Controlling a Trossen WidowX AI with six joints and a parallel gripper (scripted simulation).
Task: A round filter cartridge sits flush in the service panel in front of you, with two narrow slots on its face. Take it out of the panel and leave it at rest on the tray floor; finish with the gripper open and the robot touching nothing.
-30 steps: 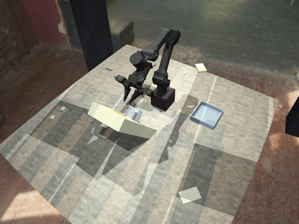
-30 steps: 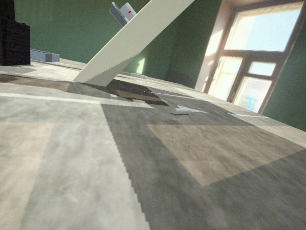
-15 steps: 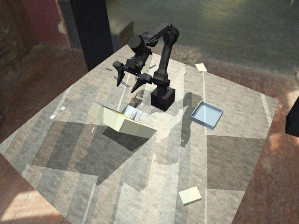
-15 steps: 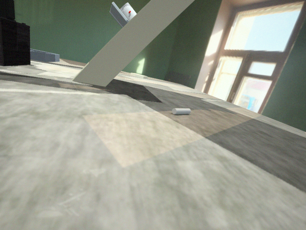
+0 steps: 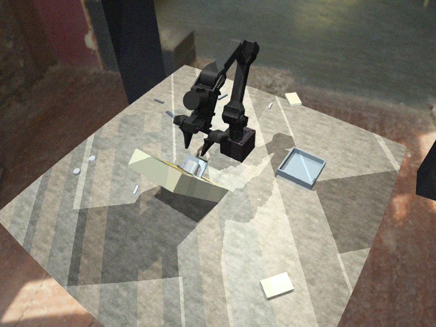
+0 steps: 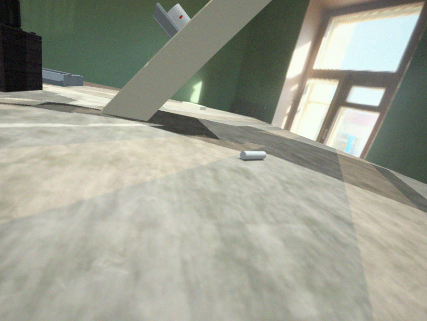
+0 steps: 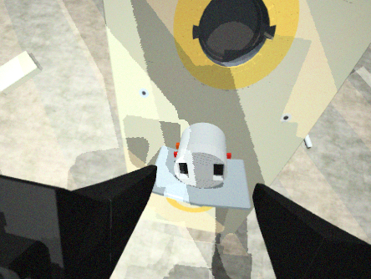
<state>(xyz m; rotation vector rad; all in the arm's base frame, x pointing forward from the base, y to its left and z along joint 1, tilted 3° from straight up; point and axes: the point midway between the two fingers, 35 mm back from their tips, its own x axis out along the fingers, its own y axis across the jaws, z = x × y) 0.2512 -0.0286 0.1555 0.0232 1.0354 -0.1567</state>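
Right now my gripper tip is 2 cm short of the round white filter cartridge and 5 cm above it. From my gripper tip the other things lie so: cream service panel 6 cm ahead, 1 cm to the right, 6 cm below; tray 28 cm behind, 33 cm to the left, 22 cm below.
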